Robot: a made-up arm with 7 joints. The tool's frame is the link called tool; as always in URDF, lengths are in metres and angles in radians. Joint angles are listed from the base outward.
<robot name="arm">
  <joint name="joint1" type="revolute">
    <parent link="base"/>
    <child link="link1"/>
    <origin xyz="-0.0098 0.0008 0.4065" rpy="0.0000 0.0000 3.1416"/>
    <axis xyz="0 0 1"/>
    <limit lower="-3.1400" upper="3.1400"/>
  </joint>
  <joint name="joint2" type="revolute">
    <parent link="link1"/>
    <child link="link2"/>
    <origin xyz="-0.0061 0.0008 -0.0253" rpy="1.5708 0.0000 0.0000"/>
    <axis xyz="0 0 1"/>
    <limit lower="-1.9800" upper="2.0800"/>
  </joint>
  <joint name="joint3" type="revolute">
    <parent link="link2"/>
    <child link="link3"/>
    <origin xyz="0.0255 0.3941 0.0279" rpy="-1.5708 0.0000 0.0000"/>
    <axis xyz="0 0 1"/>
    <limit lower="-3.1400" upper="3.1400"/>
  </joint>
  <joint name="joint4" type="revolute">
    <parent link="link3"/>
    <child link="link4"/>
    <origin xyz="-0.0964 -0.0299 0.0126" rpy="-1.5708 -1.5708 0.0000"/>
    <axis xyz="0 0 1"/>
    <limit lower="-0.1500" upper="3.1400"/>
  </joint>
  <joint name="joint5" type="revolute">
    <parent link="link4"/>
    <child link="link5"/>
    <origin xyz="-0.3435 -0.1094 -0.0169" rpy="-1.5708 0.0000 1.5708"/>
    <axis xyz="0 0 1"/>
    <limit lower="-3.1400" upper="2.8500"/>
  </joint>
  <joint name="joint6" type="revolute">
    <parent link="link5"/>
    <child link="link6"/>
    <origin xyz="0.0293 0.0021 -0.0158" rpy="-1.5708 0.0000 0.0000"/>
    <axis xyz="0 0 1"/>
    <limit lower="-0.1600" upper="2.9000"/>
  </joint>
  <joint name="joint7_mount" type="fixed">
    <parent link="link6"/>
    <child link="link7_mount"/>
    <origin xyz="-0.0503 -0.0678 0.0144" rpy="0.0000 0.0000 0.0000"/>
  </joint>
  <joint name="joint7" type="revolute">
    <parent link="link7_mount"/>
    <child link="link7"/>
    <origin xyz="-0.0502 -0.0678 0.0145" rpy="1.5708 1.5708 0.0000"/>
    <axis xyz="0 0 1"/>
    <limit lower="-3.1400" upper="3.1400"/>
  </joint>
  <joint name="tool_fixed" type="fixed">
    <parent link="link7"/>
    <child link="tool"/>
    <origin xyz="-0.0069 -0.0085 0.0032" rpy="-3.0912 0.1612 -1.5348"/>
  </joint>
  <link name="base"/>
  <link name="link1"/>
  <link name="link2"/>
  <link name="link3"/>
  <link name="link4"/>
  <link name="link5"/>
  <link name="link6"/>
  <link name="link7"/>
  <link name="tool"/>
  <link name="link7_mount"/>
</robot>
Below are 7 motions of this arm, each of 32 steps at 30 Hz.
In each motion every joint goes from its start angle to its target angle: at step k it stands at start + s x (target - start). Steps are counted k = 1, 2, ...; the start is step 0. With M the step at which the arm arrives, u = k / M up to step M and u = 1 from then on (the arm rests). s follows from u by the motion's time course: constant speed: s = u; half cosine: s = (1 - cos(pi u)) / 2; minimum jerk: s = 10 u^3 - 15 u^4 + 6 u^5.
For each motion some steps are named. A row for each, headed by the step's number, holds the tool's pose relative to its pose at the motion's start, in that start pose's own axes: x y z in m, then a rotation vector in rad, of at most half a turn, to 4 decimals.
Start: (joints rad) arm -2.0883 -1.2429 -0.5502 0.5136 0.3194 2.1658 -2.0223
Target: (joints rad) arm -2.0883 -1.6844 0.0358 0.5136 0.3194 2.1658 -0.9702
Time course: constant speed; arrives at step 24
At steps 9, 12, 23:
9: 0.0206 0.0073 -0.0657 -0.0830 0.2450 -0.3110
12: 0.0232 0.0094 -0.0889 -0.1394 0.3246 -0.4135
23: 0.0135 0.0118 -0.1737 -0.4642 0.5744 -0.7727

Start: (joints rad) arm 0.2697 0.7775 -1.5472 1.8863 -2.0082 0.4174 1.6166
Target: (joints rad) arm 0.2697 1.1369 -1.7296 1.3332 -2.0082 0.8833 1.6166
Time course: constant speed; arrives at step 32
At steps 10, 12, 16, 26, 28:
10: -0.0700 0.0384 0.0129 -0.0750 0.0927 0.1977
12: -0.0839 0.0431 0.0166 -0.0919 0.1084 0.2390
16: -0.1112 0.0494 0.0250 -0.1275 0.1369 0.3229
26: -0.1735 0.0487 0.0515 -0.2259 0.1911 0.5396
28: -0.1846 0.0460 0.0576 -0.2470 0.1990 0.5838

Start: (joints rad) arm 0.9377 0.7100 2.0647 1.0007 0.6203 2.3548 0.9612
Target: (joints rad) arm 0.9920 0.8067 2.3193 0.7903 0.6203 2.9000 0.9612
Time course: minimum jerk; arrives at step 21
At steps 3, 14, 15, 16, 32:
3: -0.0017 -0.0010 -0.0041 -0.0187 0.0084 0.0036
14: -0.0567 -0.0623 -0.1077 -0.6405 0.2651 0.0816
15: -0.0608 -0.0692 -0.1135 -0.6935 0.2853 0.0842
16: -0.0641 -0.0749 -0.1179 -0.7370 0.3016 0.0859
32: -0.0696 -0.0848 -0.1247 -0.8113 0.3292 0.0877

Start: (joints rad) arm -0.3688 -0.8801 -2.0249 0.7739 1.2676 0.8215 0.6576
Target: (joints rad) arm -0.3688 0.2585 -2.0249 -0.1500 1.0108 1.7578 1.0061
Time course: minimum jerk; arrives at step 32
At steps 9, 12, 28, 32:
9: -0.0045 -0.0707 -0.0263 -0.1521 -0.0687 -0.0092
12: 0.0038 -0.1412 -0.0457 -0.2910 -0.1462 -0.0516
28: 0.1236 -0.4797 -0.0510 -0.6988 -0.4993 -0.7161
32: 0.1262 -0.4864 -0.0504 -0.7004 -0.5023 -0.7369

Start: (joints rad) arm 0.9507 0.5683 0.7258 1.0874 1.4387 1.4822 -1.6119
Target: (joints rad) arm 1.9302 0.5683 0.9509 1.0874 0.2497 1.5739 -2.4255
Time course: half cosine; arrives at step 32
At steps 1, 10, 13, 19, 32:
1: -0.0013 0.0001 -0.0017 0.0024 0.0050 0.0012
10: -0.1317 0.0261 -0.1328 0.2709 0.4348 0.1149
13: -0.2164 0.0545 -0.1869 0.4770 0.6681 0.1849
19: -0.3943 0.1334 -0.2426 1.0308 1.0942 0.3210
32: -0.5663 0.2298 -0.2272 1.8711 1.4202 0.4077

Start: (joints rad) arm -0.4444 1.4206 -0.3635 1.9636 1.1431 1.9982 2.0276
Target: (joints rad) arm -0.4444 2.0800 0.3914 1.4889 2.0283 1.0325 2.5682
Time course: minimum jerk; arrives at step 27
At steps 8, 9, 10, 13, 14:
8: -0.0225 0.0655 -0.0683 -0.1366 0.1393 -0.1332
9: -0.0269 0.0858 -0.0916 -0.1827 0.1837 -0.1884
10: -0.0300 0.1079 -0.1183 -0.2347 0.2318 -0.2566
13: -0.0258 0.1772 -0.2152 -0.4130 0.3795 -0.5402
14: -0.0188 0.1984 -0.2513 -0.4740 0.4230 -0.6567

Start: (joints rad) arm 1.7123 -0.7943 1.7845 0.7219 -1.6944 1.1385 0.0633
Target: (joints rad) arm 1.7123 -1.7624 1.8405 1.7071 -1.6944 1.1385 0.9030
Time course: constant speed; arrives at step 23
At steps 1, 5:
1: 0.0032 -0.0202 0.0042 -0.0507 0.0255 -0.0452
5: 0.0218 -0.0974 0.0337 -0.2704 0.0971 -0.2155

